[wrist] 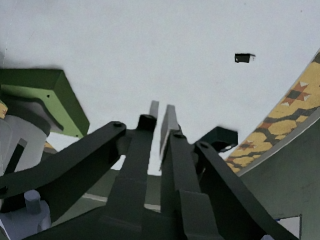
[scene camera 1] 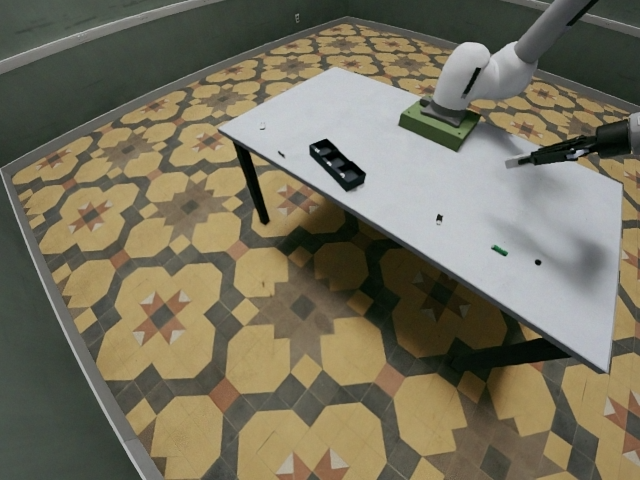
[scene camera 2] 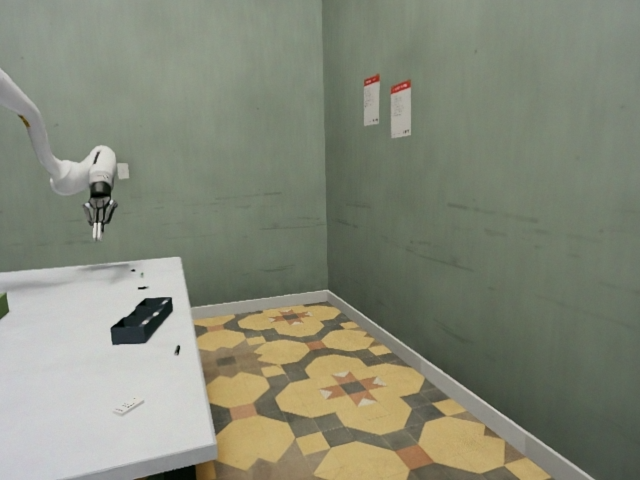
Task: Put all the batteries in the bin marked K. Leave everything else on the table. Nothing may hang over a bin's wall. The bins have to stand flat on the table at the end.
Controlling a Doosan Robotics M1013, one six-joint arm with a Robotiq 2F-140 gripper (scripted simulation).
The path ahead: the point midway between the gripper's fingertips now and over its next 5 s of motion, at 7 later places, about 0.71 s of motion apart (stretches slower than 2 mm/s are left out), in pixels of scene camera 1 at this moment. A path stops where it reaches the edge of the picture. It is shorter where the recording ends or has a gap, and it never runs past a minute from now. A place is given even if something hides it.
My gripper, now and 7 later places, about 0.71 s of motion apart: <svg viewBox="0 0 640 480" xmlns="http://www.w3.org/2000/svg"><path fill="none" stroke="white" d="M506 163L464 153L426 139L405 130L360 134L325 140L324 149L324 150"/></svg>
